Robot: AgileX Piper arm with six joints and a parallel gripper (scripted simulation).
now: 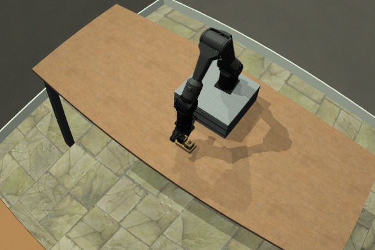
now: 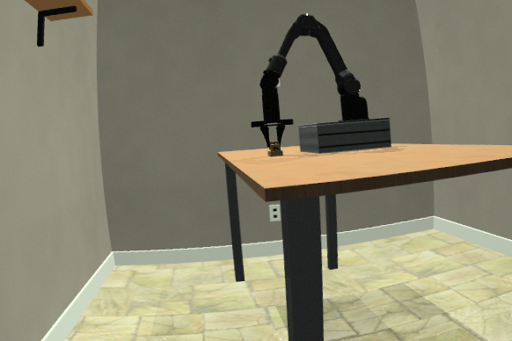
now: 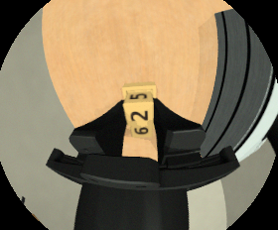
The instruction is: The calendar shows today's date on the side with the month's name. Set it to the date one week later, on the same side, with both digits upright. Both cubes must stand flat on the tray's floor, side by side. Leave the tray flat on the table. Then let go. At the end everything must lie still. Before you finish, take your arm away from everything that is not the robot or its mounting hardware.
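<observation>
The wooden cube lies right at my hand. Also, from my hand: tan calendar tray (3 cm below, 2 cm to the left); digit cube (3 cm to the left, 1 cm below).
</observation>
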